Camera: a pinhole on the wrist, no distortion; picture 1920 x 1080 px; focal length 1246.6 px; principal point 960.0 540.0 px. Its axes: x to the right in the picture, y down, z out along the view. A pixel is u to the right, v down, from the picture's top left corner.
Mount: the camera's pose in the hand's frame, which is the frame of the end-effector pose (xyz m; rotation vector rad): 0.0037 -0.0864 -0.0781 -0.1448 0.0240 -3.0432
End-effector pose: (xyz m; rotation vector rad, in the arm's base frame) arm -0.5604 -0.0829 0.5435 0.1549 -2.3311 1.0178
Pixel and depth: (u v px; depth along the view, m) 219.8 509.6 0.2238
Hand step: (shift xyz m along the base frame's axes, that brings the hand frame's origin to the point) -0.1673 -0.1236 0.0607
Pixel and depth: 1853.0 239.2 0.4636
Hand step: 0.0490 -0.3365 -0.3785
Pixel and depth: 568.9 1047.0 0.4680
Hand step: -0.2602 -0.4215 0.0883
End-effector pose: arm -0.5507 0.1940 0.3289 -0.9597 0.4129 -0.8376
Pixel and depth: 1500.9 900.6 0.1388
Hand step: -0.0411 0.0255 0.1458
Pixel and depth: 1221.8 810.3 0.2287
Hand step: 0.0252 0.0543 0.2014
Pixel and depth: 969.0 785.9 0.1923
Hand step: 0.0324 0.0047 0.1679
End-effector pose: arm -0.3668 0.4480 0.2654 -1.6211 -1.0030 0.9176
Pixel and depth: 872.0 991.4 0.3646
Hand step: -0.2657 0.2053 0.1396
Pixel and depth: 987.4 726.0 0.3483
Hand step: -0.2571 0.1489 0.0723
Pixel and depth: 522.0 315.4 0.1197
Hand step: -0.0250 0.0744 0.0461
